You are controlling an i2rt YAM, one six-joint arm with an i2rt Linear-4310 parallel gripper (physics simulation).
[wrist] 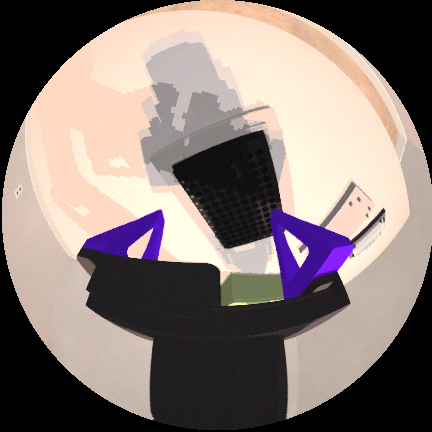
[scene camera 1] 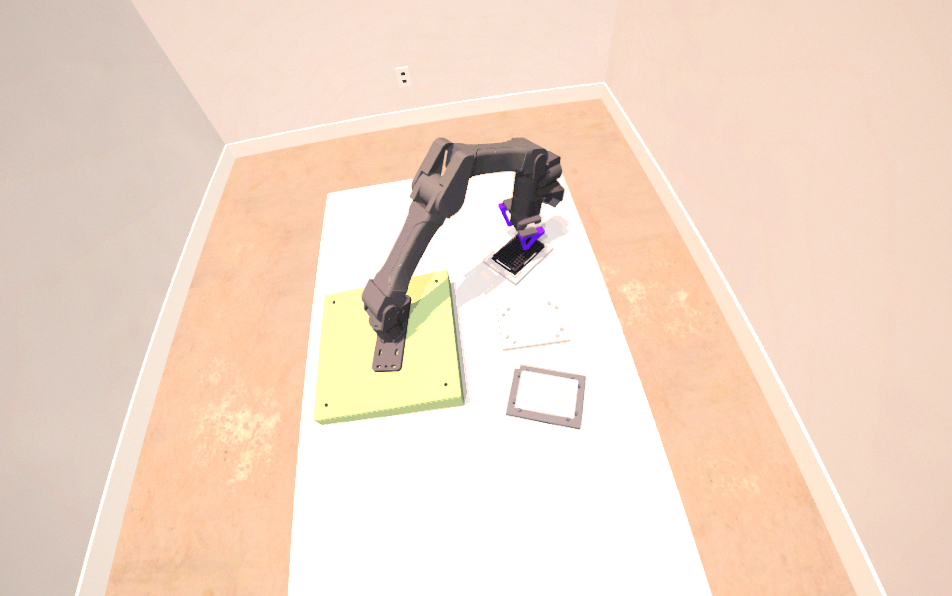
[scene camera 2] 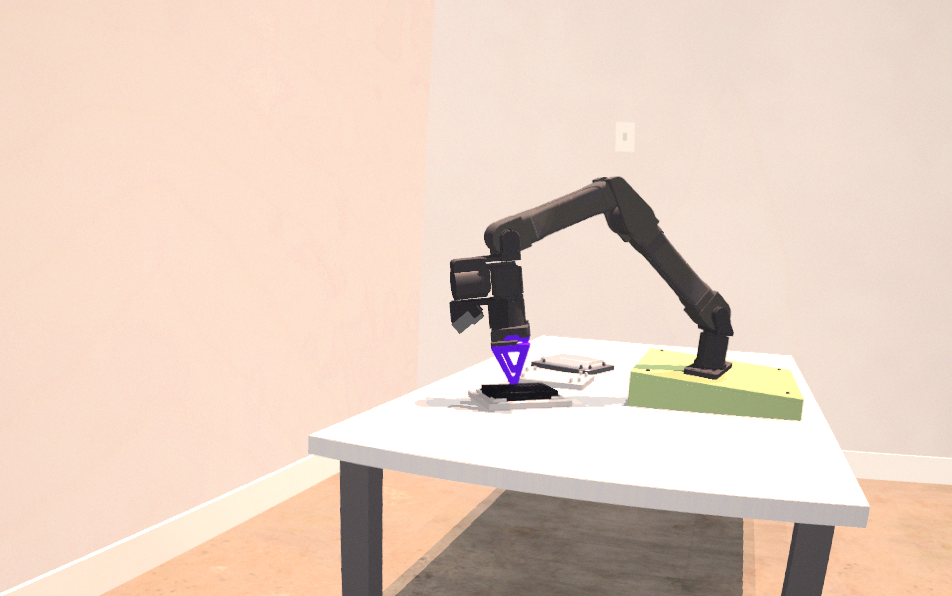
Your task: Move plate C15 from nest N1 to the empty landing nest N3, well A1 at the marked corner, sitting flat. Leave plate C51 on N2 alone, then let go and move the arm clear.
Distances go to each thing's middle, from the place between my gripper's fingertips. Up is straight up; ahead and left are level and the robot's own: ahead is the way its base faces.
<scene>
The black perforated plate (scene camera 2: 522,391) lies 3 cm to the right of my hand and 3 cm below it.
</scene>
